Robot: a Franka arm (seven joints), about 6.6 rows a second.
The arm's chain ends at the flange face. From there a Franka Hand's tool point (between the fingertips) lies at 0.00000 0.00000 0.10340 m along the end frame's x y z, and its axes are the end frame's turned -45 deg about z.
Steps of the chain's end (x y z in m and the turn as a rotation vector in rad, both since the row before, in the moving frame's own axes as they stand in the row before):
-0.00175 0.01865 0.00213 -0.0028 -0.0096 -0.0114
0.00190 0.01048 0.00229 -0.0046 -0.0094 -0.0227
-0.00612 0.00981 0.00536 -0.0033 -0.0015 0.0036
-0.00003 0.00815 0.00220 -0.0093 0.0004 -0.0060
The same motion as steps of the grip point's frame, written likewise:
-0.01533 0.01146 0.00212 0.0048 -0.0088 -0.0114
-0.00709 0.00841 0.00228 0.0034 -0.0099 -0.0227
-0.01162 0.00274 0.00536 -0.0013 -0.0034 0.0036
-0.00643 0.00645 0.00220 -0.0069 -0.0063 -0.0060

